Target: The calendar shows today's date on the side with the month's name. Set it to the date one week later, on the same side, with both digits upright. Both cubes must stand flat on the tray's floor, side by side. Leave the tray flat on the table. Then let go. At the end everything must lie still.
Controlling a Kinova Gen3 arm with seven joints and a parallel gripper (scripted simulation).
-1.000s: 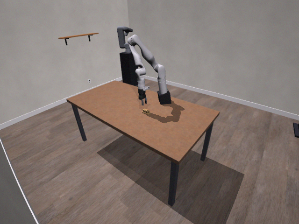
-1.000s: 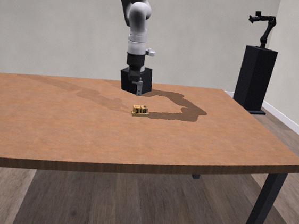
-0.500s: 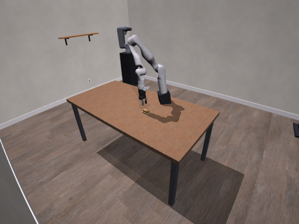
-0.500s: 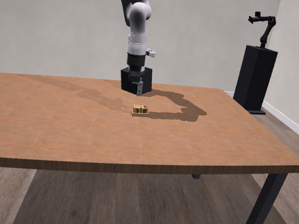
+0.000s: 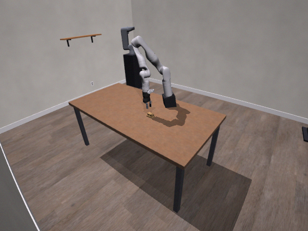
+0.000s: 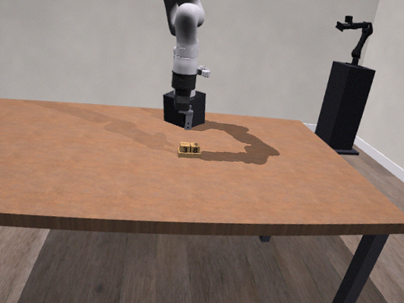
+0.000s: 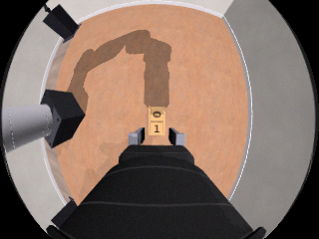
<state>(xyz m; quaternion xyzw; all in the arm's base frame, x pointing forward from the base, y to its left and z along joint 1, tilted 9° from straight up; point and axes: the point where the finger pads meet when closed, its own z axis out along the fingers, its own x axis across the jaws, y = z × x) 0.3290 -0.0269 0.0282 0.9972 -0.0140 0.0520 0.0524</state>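
My hand is 2 cm to the right of the wooden tray and 11 cm above it.
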